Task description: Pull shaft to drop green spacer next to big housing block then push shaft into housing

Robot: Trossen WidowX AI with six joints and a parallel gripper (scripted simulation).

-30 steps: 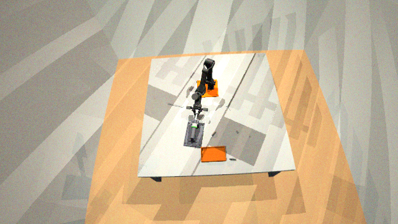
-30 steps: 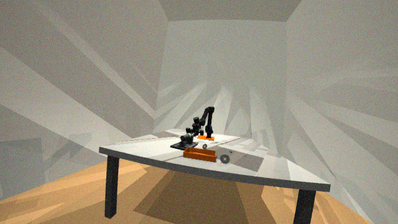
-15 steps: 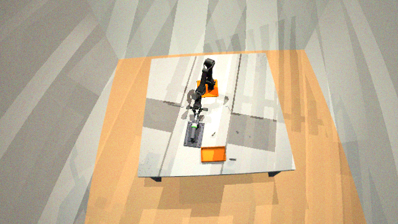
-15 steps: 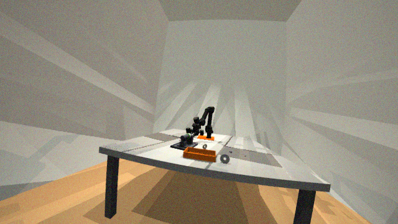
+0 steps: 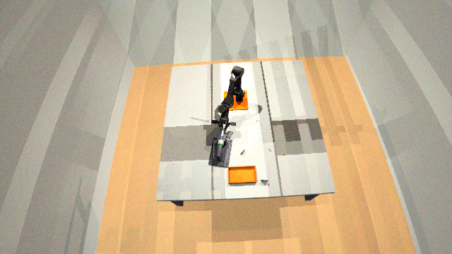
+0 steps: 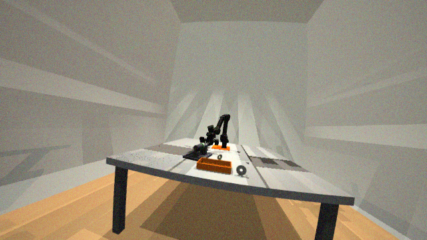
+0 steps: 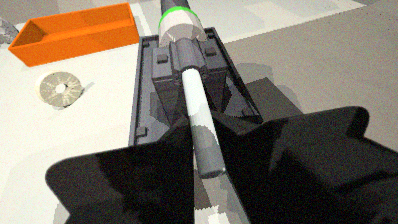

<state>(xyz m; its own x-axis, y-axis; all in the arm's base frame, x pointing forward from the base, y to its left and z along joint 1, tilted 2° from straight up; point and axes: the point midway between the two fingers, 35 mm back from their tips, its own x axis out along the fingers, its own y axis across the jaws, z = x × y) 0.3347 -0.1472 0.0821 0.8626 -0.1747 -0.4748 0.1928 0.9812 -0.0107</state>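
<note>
My gripper tip is 30 mm short of the grey shaft, 10 mm to the left of it and 20 mm below it. From my gripper tip the other things lie so: grey spacer 70 mm ahead, 10 mm to the right, 20 mm above; green spacer 100 mm ahead, 20 mm to the right, 20 mm above; baseplate 130 mm ahead, 30 mm to the right, 10 mm below.
</note>
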